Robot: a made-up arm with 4 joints. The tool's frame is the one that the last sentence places.
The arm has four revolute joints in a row. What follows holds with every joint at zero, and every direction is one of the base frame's.
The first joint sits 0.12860 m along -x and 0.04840 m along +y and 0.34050 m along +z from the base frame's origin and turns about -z.
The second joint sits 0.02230 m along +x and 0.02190 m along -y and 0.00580 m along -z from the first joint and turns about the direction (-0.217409, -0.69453, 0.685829).
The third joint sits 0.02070 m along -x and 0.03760 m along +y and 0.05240 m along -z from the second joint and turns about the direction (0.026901, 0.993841, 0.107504).
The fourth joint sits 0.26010 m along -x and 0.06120 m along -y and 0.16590 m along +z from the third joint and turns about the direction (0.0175, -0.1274, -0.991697).
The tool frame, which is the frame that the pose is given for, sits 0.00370 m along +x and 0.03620 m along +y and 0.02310 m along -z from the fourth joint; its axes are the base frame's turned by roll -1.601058, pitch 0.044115 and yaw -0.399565 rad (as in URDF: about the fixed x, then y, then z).
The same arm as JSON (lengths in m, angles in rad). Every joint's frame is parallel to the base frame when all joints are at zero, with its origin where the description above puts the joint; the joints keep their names.
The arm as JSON. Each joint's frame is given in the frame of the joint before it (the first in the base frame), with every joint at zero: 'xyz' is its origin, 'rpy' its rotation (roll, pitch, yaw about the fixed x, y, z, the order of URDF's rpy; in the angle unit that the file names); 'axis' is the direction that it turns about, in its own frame. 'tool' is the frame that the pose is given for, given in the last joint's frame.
{"units": {"length": "m", "angle": "rad"}, "joints": [{"name": "joint 1", "type": "revolute", "origin": {"xyz": [-0.1286, 0.0484, 0.3405], "rpy": [0.0, 0.0, 0.0]}, "axis": [0.0, 0.0, -1.0]}, {"name": "joint 2", "type": "revolute", "origin": {"xyz": [0.0223, -0.0219, -0.0058], "rpy": [0.0, 0.0, 0.0]}, "axis": [-0.217409, -0.69453, 0.685829]}, {"name": "joint 3", "type": "revolute", "origin": {"xyz": [-0.0207, 0.0376, -0.0524], "rpy": [0.0, 0.0, 0.0]}, "axis": [0.026901, 0.993841, 0.107504]}, {"name": "joint 4", "type": "revolute", "origin": {"xyz": [-0.2601, -0.0612, 0.1659], "rpy": [0.0, 0.0, 0.0]}, "axis": [0.0175, -0.1274, -0.991697]}], "tool": {"origin": {"xyz": [0.0037, 0.0362, -0.0231], "rpy": [-1.6011, 0.0441, -0.3996]}}}
